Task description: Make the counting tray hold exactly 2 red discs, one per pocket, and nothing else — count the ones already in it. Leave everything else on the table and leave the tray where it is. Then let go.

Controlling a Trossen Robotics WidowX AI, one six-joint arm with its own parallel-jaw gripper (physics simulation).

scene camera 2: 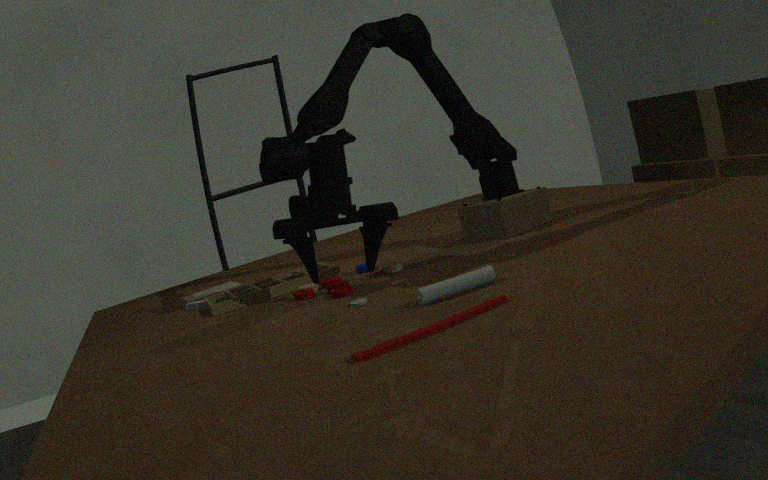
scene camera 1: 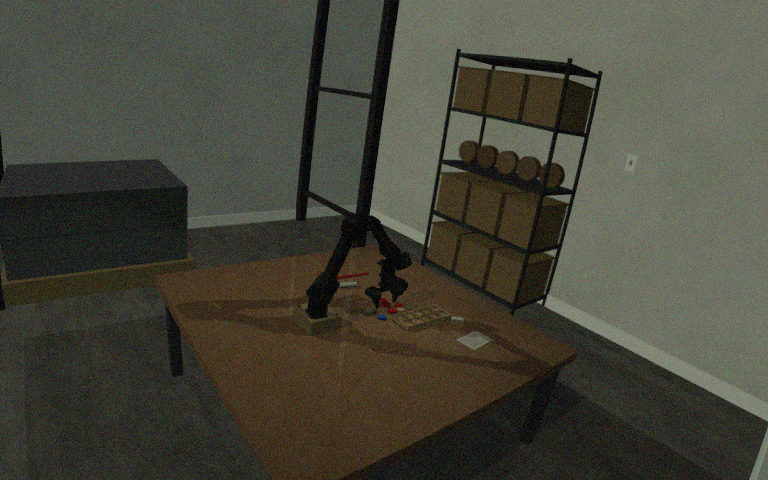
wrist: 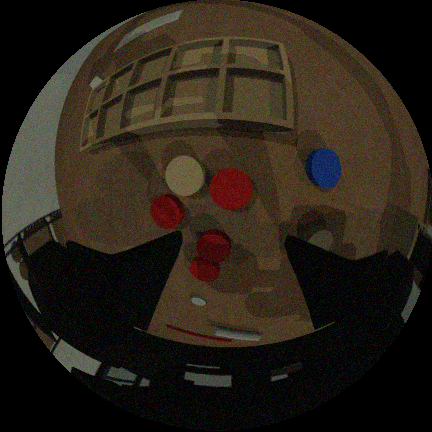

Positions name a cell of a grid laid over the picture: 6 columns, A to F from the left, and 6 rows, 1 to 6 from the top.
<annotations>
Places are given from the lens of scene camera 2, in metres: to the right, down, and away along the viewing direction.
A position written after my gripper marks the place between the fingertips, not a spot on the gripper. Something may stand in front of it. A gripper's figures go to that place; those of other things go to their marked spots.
my gripper (scene camera 2: C4): -0.06, 0.06, 0.83
long red rod (scene camera 2: D5): 0.03, 0.09, 0.51
</annotations>
